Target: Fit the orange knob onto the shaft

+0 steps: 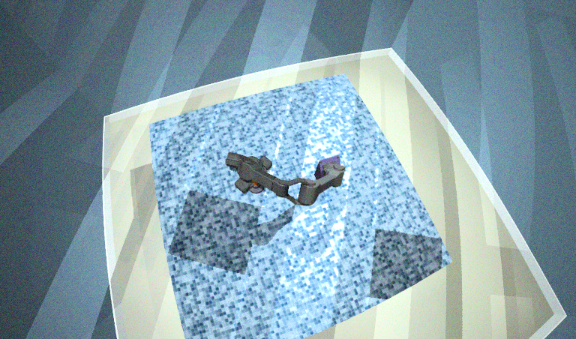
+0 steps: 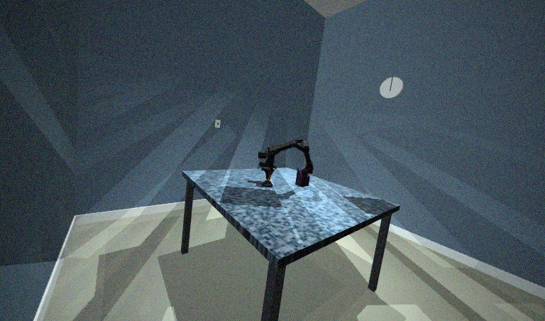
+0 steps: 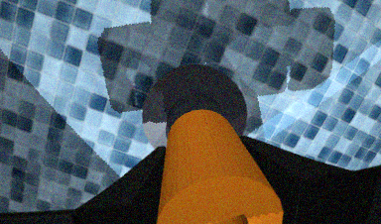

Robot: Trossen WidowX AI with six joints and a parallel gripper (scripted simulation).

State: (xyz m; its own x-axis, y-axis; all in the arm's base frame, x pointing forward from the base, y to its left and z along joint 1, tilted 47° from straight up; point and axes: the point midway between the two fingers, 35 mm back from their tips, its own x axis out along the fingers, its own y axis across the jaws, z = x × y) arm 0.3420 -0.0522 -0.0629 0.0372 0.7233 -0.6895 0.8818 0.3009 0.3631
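Right now the pedestal is 4 cm below my gripper tip. Also, from my gripper tip: orange knob: 2 cm above.
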